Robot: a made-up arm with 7 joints.
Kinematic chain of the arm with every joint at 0, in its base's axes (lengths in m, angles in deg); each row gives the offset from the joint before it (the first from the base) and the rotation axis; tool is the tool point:
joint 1: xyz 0 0 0.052 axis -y
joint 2: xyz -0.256 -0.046 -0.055 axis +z
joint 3: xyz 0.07 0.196 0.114 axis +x
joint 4: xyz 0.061 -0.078 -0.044 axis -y
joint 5: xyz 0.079 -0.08 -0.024 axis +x
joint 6: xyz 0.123 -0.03 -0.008 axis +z
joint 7: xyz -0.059 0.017 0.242 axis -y
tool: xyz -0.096 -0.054 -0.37
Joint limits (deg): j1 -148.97..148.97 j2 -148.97..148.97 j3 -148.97..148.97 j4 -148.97..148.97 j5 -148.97..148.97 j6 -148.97..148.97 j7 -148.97..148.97
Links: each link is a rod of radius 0.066 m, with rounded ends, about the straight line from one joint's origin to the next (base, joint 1, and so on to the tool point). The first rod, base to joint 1, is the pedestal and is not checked.
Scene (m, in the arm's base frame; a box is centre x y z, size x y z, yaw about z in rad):
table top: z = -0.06
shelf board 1: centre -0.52 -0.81 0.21 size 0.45 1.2 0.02 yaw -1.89
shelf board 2: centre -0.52 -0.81 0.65 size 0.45 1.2 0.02 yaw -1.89
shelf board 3: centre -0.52 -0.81 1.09 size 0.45 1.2 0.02 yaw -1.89
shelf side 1: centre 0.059 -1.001 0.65 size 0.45 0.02 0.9 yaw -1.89
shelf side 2: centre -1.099 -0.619 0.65 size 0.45 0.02 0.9 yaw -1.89
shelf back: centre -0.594 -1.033 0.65 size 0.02 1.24 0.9 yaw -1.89
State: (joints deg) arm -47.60 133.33 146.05 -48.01 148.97 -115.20 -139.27
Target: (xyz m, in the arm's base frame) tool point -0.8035 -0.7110 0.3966
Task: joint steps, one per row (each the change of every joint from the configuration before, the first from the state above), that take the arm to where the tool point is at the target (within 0.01 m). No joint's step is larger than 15 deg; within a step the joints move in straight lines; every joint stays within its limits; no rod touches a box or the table.
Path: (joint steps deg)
1: -13.45 -4.37 -8.57 -3.50 -0.22 14.67 11.85
2: -13.45 -4.38 -8.56 -3.51 -0.23 14.67 11.85
3: -13.45 -4.37 -8.57 -3.50 -0.22 14.67 11.86
4: 2.96 1.13 -10.17 -6.13 -0.32 1.06 -2.98
5: 2.96 1.14 -10.16 -6.13 -0.31 1.07 -2.97
6: 2.96 1.13 -10.17 -6.13 -0.31 1.07 -2.97
7: 12.17 2.21 10.06 4.41 0.37 -10.34 -8.39
8: 12.18 2.21 10.05 4.42 0.37 -10.34 -8.40
9: 12.18 2.21 10.05 4.42 0.37 -10.34 -8.40

